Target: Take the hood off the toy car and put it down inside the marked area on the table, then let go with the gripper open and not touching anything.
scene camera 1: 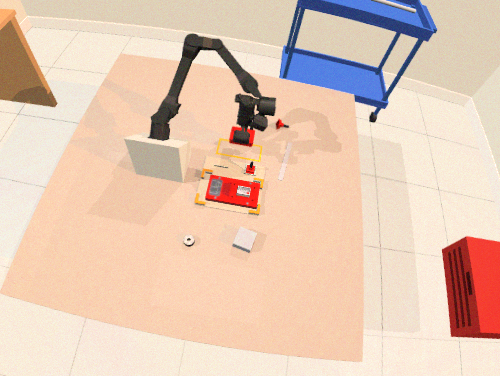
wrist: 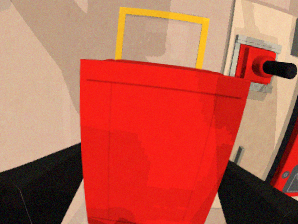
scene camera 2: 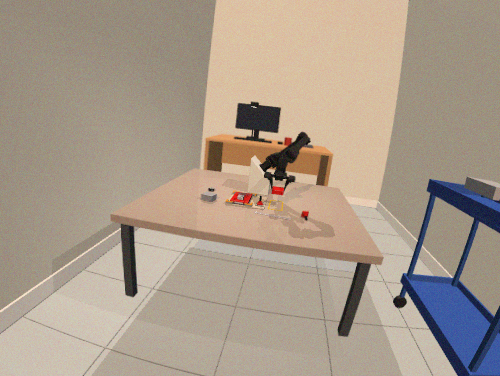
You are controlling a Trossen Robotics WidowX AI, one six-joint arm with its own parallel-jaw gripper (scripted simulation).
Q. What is my gripper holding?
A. A hood.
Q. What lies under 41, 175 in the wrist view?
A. My gripper.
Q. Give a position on a hood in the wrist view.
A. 153, 136
